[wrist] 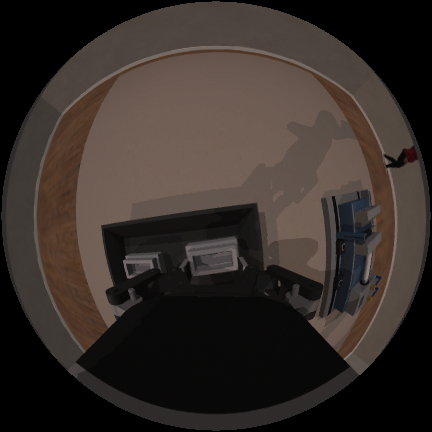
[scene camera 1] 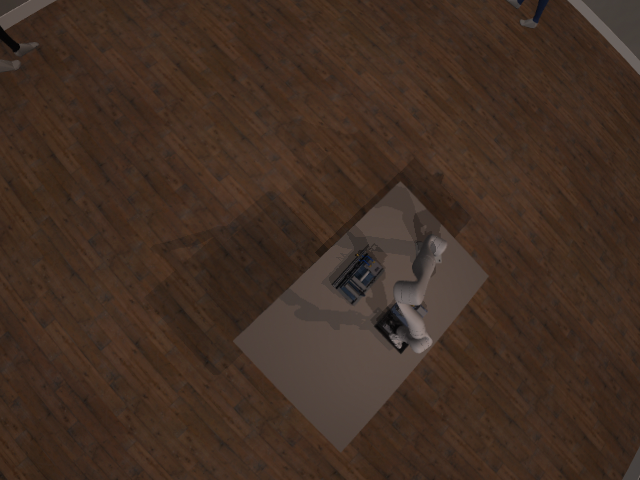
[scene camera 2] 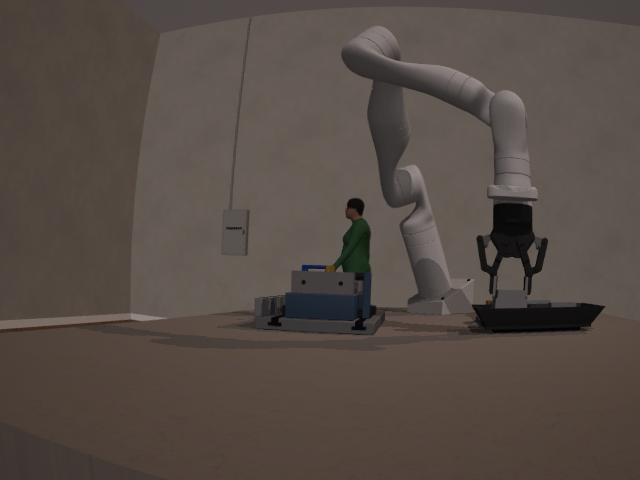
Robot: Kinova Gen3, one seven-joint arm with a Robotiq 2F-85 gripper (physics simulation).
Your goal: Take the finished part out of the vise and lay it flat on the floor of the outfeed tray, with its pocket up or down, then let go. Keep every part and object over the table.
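Frame: origin at the arm's base, x ahead, y left, z up, level; millimetres.
Seen in the pictures: gripper, fingertip midpoint: [wrist: 213, 265] [scene camera 1: 389, 326] [scene camera 2: 509, 298]; arm's base, link origin: [scene camera 2: 435, 290].
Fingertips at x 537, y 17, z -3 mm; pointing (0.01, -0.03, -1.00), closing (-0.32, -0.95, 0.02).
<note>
Pixels of each thing's top centre, then the offset from my fingertips to it.
- light grey block, top centre: [wrist: 212, 260] [scene camera 2: 510, 289] dx +10, dy -3, dz +16 mm
- grey vise, top centre: [scene camera 2: 330, 270] [wrist: 375, 258] [scene camera 1: 363, 277] dx -150, dy -303, dz +44 mm
- smaller-looking grey pocketed part, top centre: [wrist: 138, 269] [scene camera 2: 562, 302] dx +22, dy +105, dz -9 mm
- blue object, top centre: [scene camera 1: 403, 311] dx -119, dy +37, dz -11 mm
My gripper [scene camera 2: 509, 291] [wrist: 213, 265] is shut on the finished part, a light grey block [scene camera 2: 510, 299] [wrist: 212, 243] with a rectangular pocket. The fingers grip two opposite sides. The pocket opening faces up towards the wrist camera, and the block looks about level. It is low inside the black outfeed tray [scene camera 1: 388, 339] [scene camera 2: 537, 318] [wrist: 180, 219]; the near wall hides its underside, so contact with the tray floor cannot be told. The blue and grey vise [scene camera 1: 359, 279] [scene camera 2: 323, 305] [wrist: 349, 250] stands apart from the tray, with no part visible between its jaws.
A smaller-looking grey pocketed part [wrist: 142, 265] lies in the tray, left of the held part in the wrist view, with a gap between them. A blue object [scene camera 1: 395, 311] stands close behind the tray, partly hidden by the arm. The table edge [scene camera 1: 379, 404] runs near the tray.
</note>
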